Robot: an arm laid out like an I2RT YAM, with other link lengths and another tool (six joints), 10 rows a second.
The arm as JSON. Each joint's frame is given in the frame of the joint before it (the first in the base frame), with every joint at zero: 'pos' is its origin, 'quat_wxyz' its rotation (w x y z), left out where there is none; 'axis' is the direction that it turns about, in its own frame. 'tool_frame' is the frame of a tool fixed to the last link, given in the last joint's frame.
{
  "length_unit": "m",
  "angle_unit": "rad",
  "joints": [
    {
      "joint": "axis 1",
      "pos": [
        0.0,
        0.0,
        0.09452
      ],
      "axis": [
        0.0,
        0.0,
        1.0
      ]
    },
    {
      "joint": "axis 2",
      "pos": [
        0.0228,
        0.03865,
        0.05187
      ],
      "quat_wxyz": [
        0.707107,
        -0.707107,
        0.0,
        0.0
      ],
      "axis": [
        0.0,
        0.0,
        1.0
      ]
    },
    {
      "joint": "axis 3",
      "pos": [
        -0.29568,
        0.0,
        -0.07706
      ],
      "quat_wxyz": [
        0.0,
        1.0,
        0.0,
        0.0
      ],
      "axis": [
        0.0,
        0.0,
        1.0
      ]
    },
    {
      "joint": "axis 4",
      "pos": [
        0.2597,
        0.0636,
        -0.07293
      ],
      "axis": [
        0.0,
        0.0,
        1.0
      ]
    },
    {
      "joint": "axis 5",
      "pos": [
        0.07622,
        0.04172,
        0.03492
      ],
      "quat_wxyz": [
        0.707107,
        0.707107,
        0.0,
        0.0
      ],
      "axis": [
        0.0,
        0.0,
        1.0
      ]
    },
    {
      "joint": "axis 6",
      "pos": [
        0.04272,
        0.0,
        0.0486
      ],
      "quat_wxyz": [
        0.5,
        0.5,
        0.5,
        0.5
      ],
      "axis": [
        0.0,
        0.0,
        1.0
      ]
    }
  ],
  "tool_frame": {
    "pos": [
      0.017,
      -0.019,
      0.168
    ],
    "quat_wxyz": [
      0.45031,
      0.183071,
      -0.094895,
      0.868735
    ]
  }
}
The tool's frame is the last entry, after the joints.
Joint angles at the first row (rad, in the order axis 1, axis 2, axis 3, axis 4, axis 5, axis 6):
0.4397, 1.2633, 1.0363, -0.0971, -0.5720, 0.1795
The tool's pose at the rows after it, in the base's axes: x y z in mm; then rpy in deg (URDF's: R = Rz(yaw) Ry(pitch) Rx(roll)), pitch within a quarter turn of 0, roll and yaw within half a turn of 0:
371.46 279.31 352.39 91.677 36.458 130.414
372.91 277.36 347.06 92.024 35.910 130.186
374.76 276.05 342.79 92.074 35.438 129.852
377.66 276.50 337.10 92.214 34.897 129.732
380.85 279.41 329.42 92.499 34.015 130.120
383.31 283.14 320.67 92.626 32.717 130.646
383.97 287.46 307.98 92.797 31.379 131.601
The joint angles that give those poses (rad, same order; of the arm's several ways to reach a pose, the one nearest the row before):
0.4354, 1.2633, 1.0168, -0.0696, -0.5720, 0.1947
0.4305, 1.2640, 1.0000, -0.0539, -0.5720, 0.2047
0.4263, 1.2667, 0.9844, -0.0334, -0.5724, 0.2142
0.4244, 1.2774, 0.9699, -0.0071, -0.5736, 0.2245
0.4244, 1.2972, 0.9554, 0.0269, -0.5816, 0.2386
0.4244, 1.3190, 0.9345, 0.0734, -0.5957, 0.2600
0.4244, 1.3430, 0.9013, 0.1325, -0.6166, 0.2794

